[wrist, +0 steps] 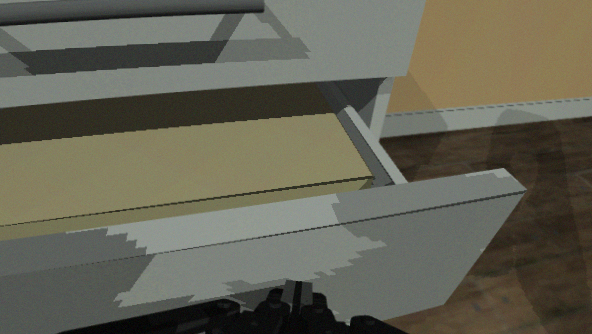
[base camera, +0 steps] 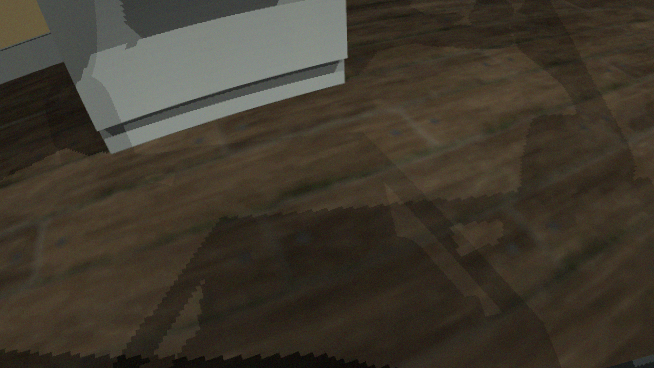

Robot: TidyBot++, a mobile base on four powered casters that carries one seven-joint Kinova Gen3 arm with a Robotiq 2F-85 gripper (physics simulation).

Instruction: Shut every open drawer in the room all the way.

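Frame: origin at the arm's base, x down, y right, z back, level; millimetres.
Seen in the pictures: gripper, fingertip midpoint: (wrist: 297,300).
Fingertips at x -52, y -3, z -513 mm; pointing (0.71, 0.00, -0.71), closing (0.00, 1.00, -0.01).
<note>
Offsets run from my fingertips to a thing's top centre. "spot": to the spot under its first point. Level surfaces: height alone.
An open drawer (wrist: 350,240) sticks out of a white cabinet in the wrist view, with its grey-white front across the lower half and a tan inner surface (wrist: 190,155) behind it. The closed-looking front above it (wrist: 350,40) carries a dark bar handle {spot: dx -115, dy -96, dz -77 mm} (wrist: 130,11). My gripper (wrist: 297,300) is shut and empty at the bottom of the wrist view, in front of the open drawer's front; whether it touches is hard to tell. In the base view a white cabinet front {spot: dx +354, dy -125, dz -105 mm} (base camera: 220,70) is at the upper left, with a dark slot above its base strip. The gripper does not show there.
A tan wall (wrist: 505,55) (base camera: 20,22) with a pale baseboard (wrist: 480,121) stands beside the cabinet. Dark wooden floor {dx +448 mm} (base camera: 325,165) (wrist: 540,240) lies in front and to the right of it, crossed by shadows.
</note>
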